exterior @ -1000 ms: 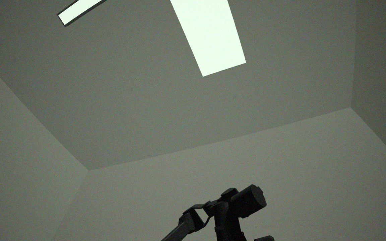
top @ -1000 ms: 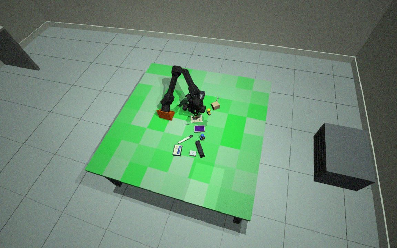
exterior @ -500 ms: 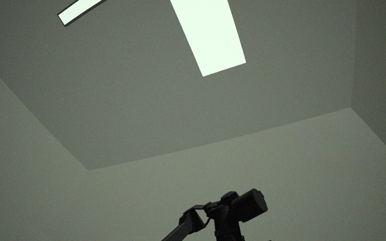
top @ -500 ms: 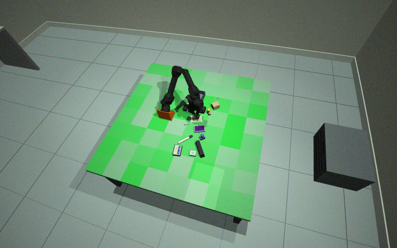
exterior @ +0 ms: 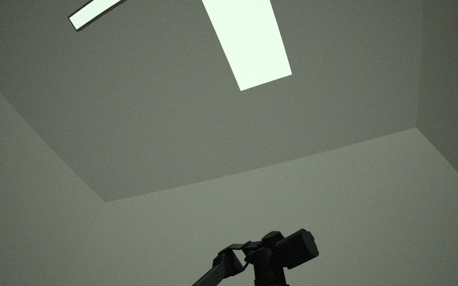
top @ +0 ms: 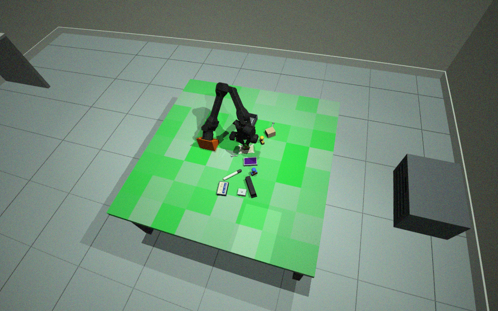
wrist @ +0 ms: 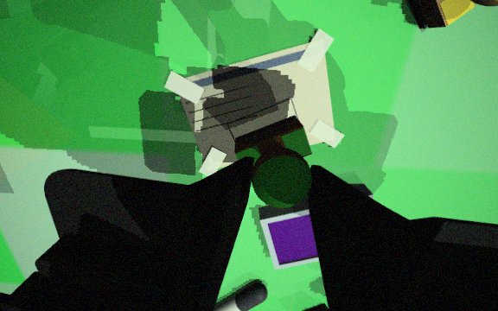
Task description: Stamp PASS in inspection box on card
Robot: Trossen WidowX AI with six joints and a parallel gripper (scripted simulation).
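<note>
Right now my gripper tip is 10 mm past the cream card, 10 mm to the right of it and 70 mm above it. Also, from my gripper tip: red stamp (50 mm behind, 110 mm to the left, 50 mm below); green-knobbed stamp (20 mm below); purple ink pad (50 mm ahead, 90 mm to the right, 60 mm below).
</note>
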